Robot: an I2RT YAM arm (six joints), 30 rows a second.
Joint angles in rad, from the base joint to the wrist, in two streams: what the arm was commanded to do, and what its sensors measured. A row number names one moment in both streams.
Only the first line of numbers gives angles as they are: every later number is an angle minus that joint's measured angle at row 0.
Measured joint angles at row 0: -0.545, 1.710, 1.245, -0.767, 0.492, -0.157
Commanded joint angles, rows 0 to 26: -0.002, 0.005, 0.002, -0.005, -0.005, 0.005; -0.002, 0.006, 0.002, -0.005, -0.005, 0.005; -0.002, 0.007, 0.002, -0.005, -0.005, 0.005; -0.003, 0.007, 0.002, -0.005, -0.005, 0.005; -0.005, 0.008, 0.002, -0.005, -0.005, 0.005; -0.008, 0.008, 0.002, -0.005, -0.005, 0.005; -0.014, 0.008, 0.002, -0.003, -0.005, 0.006; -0.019, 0.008, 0.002, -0.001, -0.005, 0.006; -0.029, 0.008, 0.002, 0.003, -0.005, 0.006; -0.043, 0.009, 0.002, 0.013, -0.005, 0.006; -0.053, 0.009, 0.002, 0.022, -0.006, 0.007; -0.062, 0.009, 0.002, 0.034, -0.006, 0.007; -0.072, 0.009, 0.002, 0.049, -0.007, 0.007; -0.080, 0.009, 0.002, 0.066, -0.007, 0.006; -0.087, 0.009, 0.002, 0.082, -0.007, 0.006; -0.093, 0.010, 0.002, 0.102, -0.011, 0.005; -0.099, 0.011, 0.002, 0.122, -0.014, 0.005; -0.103, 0.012, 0.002, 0.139, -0.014, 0.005; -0.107, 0.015, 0.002, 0.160, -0.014, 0.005; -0.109, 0.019, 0.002, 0.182, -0.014, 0.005; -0.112, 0.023, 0.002, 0.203, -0.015, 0.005; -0.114, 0.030, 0.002, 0.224, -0.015, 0.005; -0.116, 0.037, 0.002, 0.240, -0.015, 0.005; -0.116, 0.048, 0.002, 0.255, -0.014, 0.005; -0.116, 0.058, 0.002, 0.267, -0.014, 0.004; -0.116, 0.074, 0.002, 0.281, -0.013, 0.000; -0.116, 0.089, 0.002, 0.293, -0.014, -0.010
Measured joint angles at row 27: -0.113, 0.036, 0.000, 0.273, -0.001, 0.000
